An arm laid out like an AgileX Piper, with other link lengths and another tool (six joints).
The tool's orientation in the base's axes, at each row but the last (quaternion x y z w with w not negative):
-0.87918, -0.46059, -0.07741, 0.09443
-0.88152, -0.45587, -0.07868, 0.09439
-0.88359, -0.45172, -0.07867, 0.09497
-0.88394, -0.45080, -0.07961, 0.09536
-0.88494, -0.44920, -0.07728, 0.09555
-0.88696, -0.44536, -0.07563, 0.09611
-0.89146, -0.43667, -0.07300, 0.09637
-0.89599, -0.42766, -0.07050, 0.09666
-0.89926, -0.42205, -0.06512, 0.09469
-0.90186, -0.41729, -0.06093, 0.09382
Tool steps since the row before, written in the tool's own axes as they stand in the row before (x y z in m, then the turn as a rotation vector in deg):
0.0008, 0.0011, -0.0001, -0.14, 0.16, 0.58
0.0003, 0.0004, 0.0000, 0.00, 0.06, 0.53
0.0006, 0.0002, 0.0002, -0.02, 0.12, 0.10
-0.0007, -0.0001, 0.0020, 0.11, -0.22, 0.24
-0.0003, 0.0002, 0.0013, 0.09, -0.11, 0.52
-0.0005, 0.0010, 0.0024, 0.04, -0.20, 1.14
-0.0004, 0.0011, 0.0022, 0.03, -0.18, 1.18
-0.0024, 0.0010, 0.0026, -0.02, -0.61, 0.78
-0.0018, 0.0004, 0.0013, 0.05, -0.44, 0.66
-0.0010, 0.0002, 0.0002, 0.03, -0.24, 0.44
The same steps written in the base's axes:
0.0014, 0.0000, 0.0002, 0.08, -0.06, -0.61
0.0005, 0.0000, 0.0000, 0.08, 0.09, -0.52
0.0005, 0.0004, -0.0001, 0.09, -0.06, -0.11
-0.0004, 0.0000, -0.0021, -0.10, 0.27, -0.19
0.0001, 0.0000, -0.0013, -0.01, 0.26, -0.47
0.0006, -0.0004, -0.0025, -0.08, 0.42, -1.08
0.0007, -0.0004, -0.0023, -0.07, 0.41, -1.12
-0.0006, -0.0018, -0.0031, -0.45, 0.54, -0.69
-0.0008, -0.0013, -0.0017, -0.28, 0.46, -0.58
-0.0005, -0.0008, -0.0004, -0.15, 0.27, -0.39

